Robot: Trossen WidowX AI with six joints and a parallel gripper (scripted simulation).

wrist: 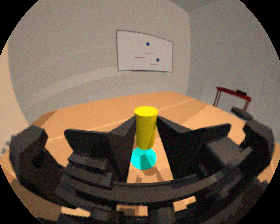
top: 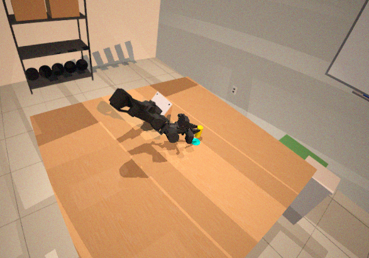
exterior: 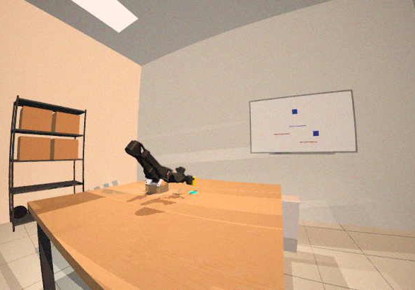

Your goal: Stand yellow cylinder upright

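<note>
The cyan circle lies 11 cm below my gripper tip. From my gripper tip the other things lie so: yellow cylinder: 2 cm below.
</note>
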